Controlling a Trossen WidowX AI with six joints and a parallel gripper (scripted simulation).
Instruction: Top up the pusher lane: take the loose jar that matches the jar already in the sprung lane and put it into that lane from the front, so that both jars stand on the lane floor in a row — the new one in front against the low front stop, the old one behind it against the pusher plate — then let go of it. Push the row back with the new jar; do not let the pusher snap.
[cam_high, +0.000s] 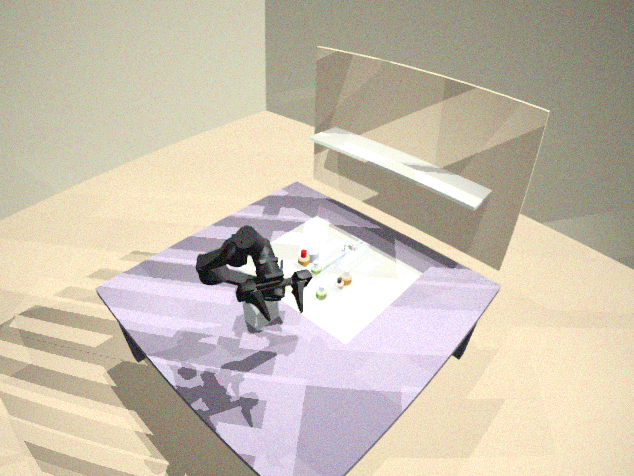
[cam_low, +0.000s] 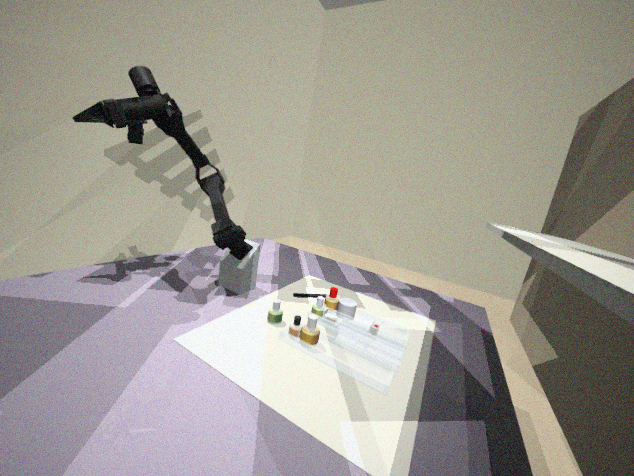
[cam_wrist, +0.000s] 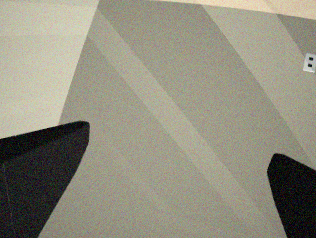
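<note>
My gripper tip is now 550 mm to the right of the grey cylinder, 550 mm short of it and 440 mm above it. Round my gripper tip: wall shelf (1000 mm ahead, 510 mm to the left, 100 mm below); clear lane rack (650 mm ahead, 460 mm to the left, 450 mm below).
</note>
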